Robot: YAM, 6 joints.
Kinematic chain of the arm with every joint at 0, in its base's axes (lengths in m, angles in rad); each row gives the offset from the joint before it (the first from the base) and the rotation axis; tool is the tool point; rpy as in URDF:
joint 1: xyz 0 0 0.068 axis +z
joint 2: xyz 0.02 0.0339 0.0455 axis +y
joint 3: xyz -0.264 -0.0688 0 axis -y
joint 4: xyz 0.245 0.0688 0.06 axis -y
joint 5: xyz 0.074 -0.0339 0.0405 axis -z
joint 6: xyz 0.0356 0 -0.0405 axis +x
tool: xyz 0 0 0 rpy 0 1.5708 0
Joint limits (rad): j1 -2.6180..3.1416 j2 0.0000..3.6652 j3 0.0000..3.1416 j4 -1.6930..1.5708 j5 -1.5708..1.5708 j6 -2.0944..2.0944
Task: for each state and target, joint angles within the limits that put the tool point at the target. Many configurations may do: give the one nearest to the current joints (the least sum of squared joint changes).
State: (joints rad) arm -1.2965 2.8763 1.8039 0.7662 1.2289 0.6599
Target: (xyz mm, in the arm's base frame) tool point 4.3 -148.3 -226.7
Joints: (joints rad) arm -1.3099 3.2818 0.9619 0.5811 1.2796 0.6599
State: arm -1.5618 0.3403 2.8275 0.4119 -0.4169 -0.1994
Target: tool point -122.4 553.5 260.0
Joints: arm -1.3232 0.4377 3.1017 0.7148 -0.4970 -0.1994
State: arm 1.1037 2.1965 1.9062 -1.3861 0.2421 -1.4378
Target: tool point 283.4 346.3 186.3
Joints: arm 0.9052 2.3038 2.0042 -1.2809 0.2574 -1.4378
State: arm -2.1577 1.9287 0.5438 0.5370 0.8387 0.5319
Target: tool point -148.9 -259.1 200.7
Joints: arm -2.0013 1.5002 0.6234 0.6033 0.8685 0.5319
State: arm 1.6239 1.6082 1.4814 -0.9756 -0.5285 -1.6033
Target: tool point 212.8 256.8 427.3
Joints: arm 0.8323 1.5680 1.7805 -0.8200 -0.4512 -1.6033
